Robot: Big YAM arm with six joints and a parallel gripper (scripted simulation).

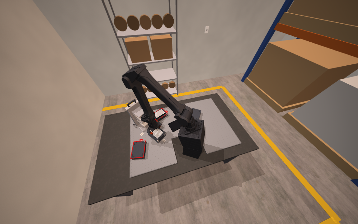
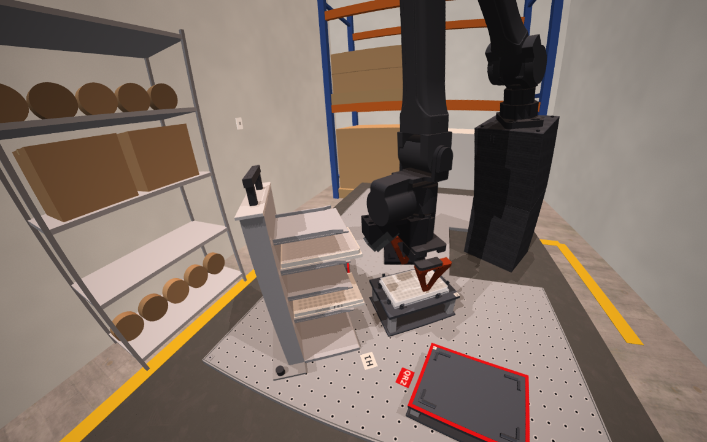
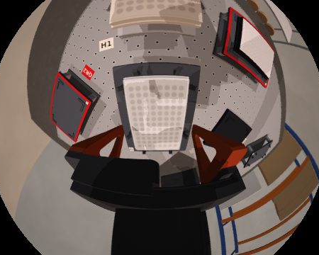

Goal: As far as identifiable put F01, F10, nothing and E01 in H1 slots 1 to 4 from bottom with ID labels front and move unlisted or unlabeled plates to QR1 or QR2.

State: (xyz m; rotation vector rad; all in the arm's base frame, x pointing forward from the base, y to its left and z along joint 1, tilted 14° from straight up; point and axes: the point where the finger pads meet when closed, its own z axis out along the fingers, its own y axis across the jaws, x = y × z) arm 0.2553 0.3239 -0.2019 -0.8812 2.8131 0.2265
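Right now my hand is 4 cm above the dark regrip nest. The rest, counted from my hand: H1 deck label: 16 cm to the left, 10 cm below, 5 cm ahead; then flat black nest: 24 cm to the right, 9 cm below, 6 cm ahead; then quarantine nest QR2: 19 cm to the left, 12 cm behind, 6 cm below.
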